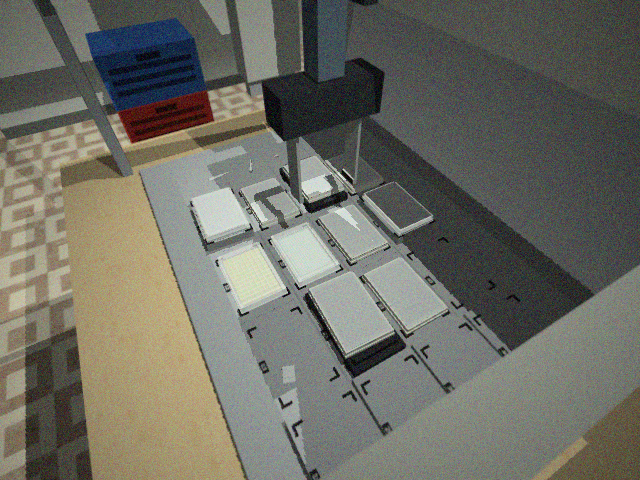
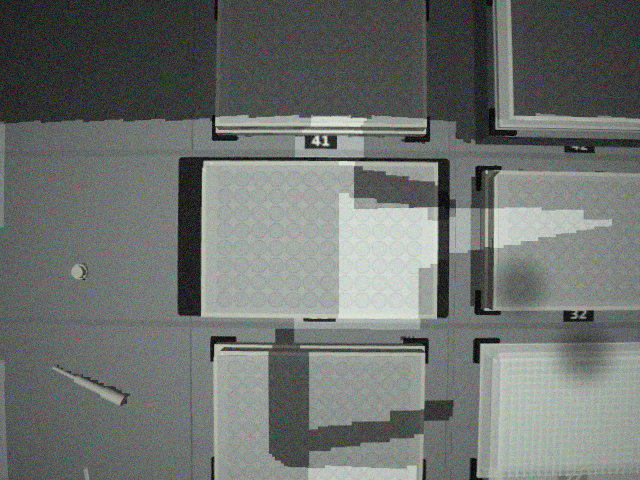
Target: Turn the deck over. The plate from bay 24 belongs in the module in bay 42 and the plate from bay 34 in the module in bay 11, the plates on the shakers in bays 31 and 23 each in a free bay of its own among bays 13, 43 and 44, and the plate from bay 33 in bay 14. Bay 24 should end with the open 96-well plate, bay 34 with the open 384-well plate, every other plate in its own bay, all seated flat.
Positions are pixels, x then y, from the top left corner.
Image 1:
my gripper: 323, 187
yellow 96-well plate: 252, 279
384-well plate: 307, 258
white plate: 407, 298
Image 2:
384-well plate: 538, 403
